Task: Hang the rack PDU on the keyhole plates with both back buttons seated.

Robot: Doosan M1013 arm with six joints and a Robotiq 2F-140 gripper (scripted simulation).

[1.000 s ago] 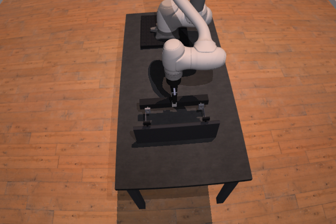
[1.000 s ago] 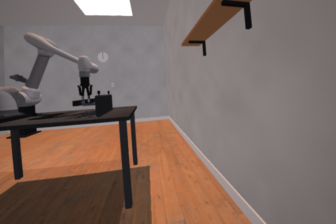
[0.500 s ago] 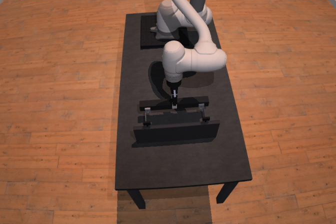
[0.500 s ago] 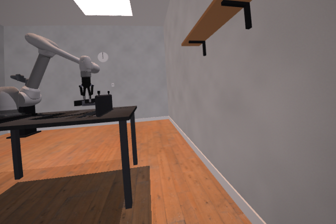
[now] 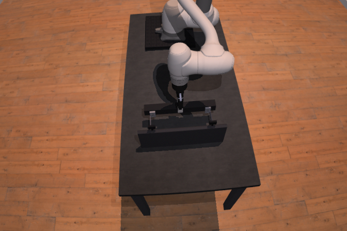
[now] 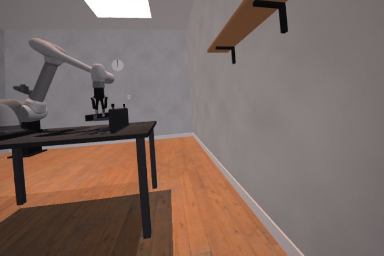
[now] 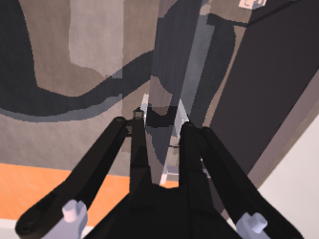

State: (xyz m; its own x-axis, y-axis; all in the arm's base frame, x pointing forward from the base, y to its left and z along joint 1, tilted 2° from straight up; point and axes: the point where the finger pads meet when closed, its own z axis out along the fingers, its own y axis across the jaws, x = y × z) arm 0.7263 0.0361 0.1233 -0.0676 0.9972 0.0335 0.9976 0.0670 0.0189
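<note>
Now: hand 2 cm short of the rack PDU and 2 cm above it. Round my hand: black panel 16 cm ahead, 1 cm to the left, 6 cm below.
</note>
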